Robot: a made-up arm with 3 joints. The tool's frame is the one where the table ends. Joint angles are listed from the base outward.
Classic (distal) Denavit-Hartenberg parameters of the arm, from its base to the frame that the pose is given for. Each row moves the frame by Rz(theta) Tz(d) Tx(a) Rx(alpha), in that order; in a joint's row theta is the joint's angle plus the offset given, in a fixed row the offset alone. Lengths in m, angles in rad.
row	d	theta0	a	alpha
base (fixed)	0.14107	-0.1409	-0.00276	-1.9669
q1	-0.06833	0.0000	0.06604	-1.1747
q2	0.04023	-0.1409	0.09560	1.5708
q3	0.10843	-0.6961	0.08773	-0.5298
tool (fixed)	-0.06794	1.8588	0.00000	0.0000
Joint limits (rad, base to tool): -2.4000..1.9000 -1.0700..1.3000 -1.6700..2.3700
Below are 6 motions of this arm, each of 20 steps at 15 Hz.
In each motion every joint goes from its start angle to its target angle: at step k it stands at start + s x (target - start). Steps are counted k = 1, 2, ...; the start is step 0. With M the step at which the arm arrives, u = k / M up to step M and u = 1 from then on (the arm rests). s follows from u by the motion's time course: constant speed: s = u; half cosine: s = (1 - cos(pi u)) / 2; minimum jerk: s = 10 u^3 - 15 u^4 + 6 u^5.
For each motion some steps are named. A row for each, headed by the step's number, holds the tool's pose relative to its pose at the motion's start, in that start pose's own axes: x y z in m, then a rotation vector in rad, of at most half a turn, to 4 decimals.
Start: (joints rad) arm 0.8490 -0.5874 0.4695
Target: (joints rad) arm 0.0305 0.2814 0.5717
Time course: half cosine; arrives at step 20
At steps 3, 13, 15, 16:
3: -0.0039 -0.0024 -0.0064 0.0412 0.0219 -0.0104
13: -0.0776 0.0092 -0.0895 0.5698 0.1325 -0.2026
15: -0.0935 0.0209 -0.1037 0.6663 0.1186 -0.2502
16: -0.0997 0.0264 -0.1091 0.7043 0.1098 -0.2701

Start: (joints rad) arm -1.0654 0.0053 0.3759
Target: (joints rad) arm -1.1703 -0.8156 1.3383
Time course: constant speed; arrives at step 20
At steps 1, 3, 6, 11, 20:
1: -0.0015 0.0008 0.0077 -0.0586 0.0050 0.0165
3: -0.0042 0.0039 0.0233 -0.1755 0.0218 0.0484
6: -0.0074 0.0122 0.0468 -0.3484 0.0636 0.0939
11: -0.0093 0.0356 0.0837 -0.6252 0.1775 0.1630
20: 0.0030 0.1006 0.1311 -1.0569 0.5163 0.2656

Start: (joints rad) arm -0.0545 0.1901 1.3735
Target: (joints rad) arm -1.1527 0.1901 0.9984
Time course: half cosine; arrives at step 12
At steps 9, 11, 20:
9: -0.0795 0.2455 0.0060 0.3280 0.0550 -1.1927
11: -0.0681 0.2842 0.0128 0.3683 0.0576 -1.3761
20: -0.0661 0.2891 0.0138 0.3734 0.0578 -1.4003

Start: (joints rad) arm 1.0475 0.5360 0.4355
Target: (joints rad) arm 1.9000 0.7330 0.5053
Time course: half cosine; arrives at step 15
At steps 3, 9, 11, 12, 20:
3: 0.0212 -0.0051 0.0006 0.0090 0.0405 0.0861
9: 0.1464 -0.0004 -0.0143 0.0704 0.2957 0.5788
11: 0.1831 0.0131 -0.0259 0.0929 0.3849 0.7330
12: 0.1965 0.0198 -0.0312 0.1019 0.4205 0.7922
20: 0.2137 0.0301 -0.0391 0.1144 0.4701 0.8724

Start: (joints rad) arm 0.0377 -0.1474 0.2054
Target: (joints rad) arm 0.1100 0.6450 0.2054
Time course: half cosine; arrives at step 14
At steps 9, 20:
9: 0.0568 -0.0133 -0.0783 0.4843 0.1453 0.3040
20: 0.0757 -0.0035 -0.1107 0.6741 0.2101 0.4226

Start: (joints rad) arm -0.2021 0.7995 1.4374
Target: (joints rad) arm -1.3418 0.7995 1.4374
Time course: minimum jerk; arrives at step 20
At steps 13, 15, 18, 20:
13: -0.0663 0.2094 -0.0032 -0.2106 -0.0794 -0.8421
15: -0.0589 0.2474 -0.0086 -0.2469 -0.0930 -0.9871
18: -0.0502 0.2737 -0.0132 -0.2731 -0.1029 -1.0916
20: -0.0493 0.2761 -0.0137 -0.2754 -0.1038 -1.1010

